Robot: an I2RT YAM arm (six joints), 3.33 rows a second.
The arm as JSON. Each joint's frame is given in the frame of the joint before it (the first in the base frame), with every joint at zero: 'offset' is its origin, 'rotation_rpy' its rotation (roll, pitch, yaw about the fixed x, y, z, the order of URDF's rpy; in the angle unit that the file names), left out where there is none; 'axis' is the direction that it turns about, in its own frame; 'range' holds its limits. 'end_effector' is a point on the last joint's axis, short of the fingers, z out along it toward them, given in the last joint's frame.
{
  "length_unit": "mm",
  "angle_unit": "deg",
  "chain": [
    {
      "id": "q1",
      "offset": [
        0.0,
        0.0,
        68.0
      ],
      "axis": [
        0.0,
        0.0,
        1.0
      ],
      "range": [
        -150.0,
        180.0
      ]
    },
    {
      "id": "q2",
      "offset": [
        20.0,
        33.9,
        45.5
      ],
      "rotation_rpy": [
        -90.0,
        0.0,
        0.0
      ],
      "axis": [
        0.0,
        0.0,
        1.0
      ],
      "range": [
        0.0,
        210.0
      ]
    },
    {
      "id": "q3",
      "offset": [
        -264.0,
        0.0,
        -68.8
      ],
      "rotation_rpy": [
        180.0,
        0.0,
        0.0
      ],
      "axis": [
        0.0,
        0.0,
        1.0
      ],
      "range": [
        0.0,
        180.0
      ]
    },
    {
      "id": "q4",
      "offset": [
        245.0,
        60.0,
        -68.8
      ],
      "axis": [
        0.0,
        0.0,
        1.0
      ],
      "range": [
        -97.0,
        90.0
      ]
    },
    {
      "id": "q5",
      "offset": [
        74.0,
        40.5,
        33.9
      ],
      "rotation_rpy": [
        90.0,
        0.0,
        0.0
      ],
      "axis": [
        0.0,
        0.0,
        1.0
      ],
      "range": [
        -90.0,
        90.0
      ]
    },
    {
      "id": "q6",
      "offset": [
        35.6,
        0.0,
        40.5
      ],
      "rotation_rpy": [
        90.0,
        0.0,
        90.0
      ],
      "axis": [
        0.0,
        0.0,
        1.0
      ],
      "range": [
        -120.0,
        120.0
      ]
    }
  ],
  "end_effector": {
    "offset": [
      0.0,
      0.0,
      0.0
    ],
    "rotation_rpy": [
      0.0,
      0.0,
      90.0
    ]
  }
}
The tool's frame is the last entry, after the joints.
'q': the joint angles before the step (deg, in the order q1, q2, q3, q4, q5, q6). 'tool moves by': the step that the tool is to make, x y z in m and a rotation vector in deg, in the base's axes. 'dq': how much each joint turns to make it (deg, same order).
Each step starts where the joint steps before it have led.
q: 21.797, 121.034, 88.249, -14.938, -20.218, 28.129
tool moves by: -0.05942, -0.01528, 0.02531, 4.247, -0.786, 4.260
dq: 0.700, -14.499, -15.799, 3.594, -5.089, -0.093
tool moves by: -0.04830, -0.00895, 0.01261, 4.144, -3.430, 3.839
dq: 1.321, -11.338, -12.409, 5.897, -3.519, 0.091
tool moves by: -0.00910, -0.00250, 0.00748, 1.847, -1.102, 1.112
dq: 0.087, -2.734, -1.856, 1.050, -1.582, 0.349
